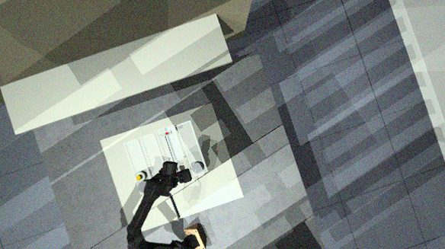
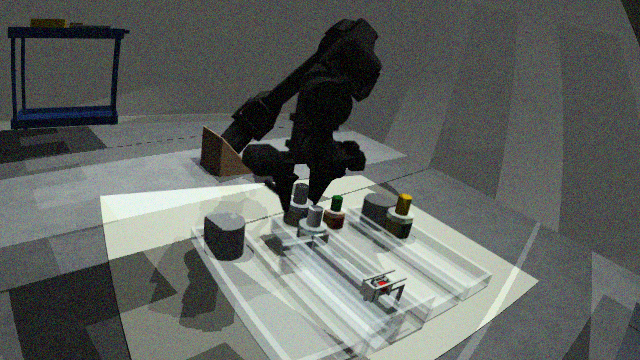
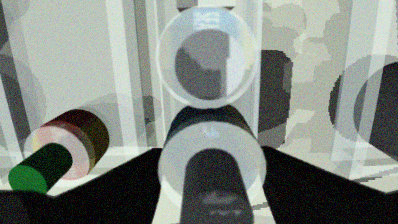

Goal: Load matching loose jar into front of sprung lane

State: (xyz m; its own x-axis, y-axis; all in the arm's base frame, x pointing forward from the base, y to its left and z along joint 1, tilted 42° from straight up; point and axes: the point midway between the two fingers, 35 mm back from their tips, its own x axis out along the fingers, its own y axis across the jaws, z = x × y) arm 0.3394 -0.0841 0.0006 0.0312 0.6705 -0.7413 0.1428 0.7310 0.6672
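The clear sprung lane is 14 cm ahead of my gripper tip, 4 cm to the right of it and 3 cm below it.
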